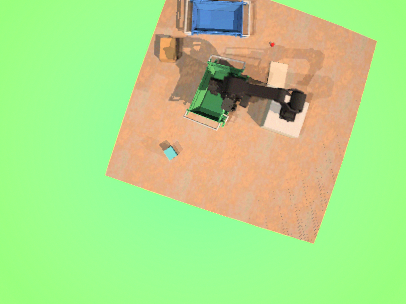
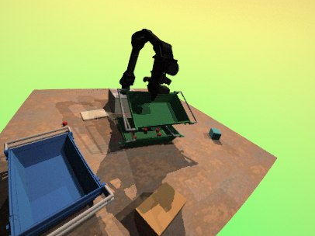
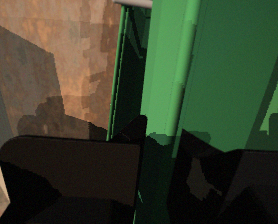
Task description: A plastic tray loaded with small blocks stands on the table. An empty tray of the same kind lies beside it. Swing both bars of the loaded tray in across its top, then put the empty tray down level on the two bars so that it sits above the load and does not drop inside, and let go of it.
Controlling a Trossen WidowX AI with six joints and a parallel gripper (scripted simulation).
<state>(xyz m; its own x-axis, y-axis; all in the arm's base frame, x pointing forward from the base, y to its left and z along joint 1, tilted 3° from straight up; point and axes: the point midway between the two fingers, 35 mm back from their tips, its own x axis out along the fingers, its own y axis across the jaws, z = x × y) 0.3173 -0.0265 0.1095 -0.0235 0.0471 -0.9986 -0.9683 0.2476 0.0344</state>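
Now: the green tray 80 mm ahead of my gripper tip, 20 mm to the right of it and 10 mm below it. Round my gripper tip: beige flat plate 270 mm behind, 210 mm to the right, 170 mm below; teal cube 330 mm to the left, 260 mm ahead, 150 mm below; orange box 370 mm ahead, 240 mm to the right, 150 mm below.
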